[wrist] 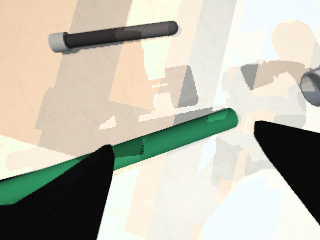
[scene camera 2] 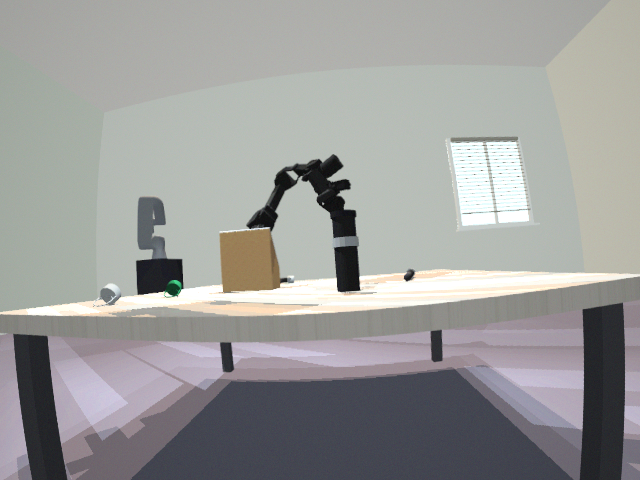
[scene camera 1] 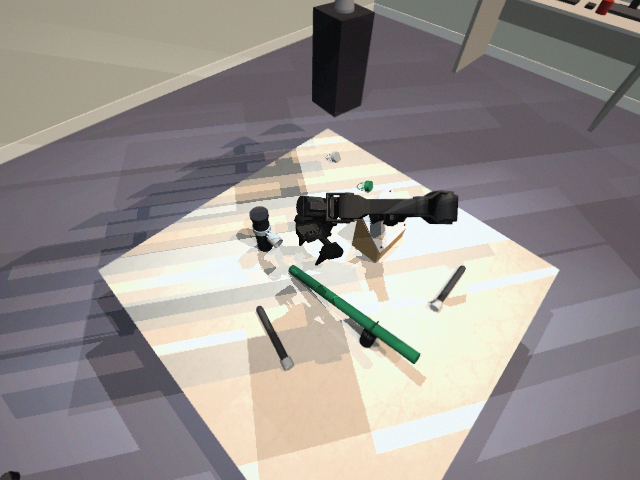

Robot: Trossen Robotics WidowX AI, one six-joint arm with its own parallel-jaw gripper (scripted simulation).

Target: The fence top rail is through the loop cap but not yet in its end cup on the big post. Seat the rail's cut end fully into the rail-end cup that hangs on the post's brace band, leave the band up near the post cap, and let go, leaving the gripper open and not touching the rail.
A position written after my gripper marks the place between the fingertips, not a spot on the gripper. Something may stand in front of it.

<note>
My gripper (scene camera 1: 308, 255) is open, holding nothing. Further things: a green rail (scene camera 1: 367, 323) and a big post (scene camera 2: 346, 258).
My gripper shows as well in the wrist view (wrist: 182, 139) and in scene camera 2 (scene camera 2: 344, 220). Scene camera 2 misses the green rail, which is hidden by the big post.
</note>
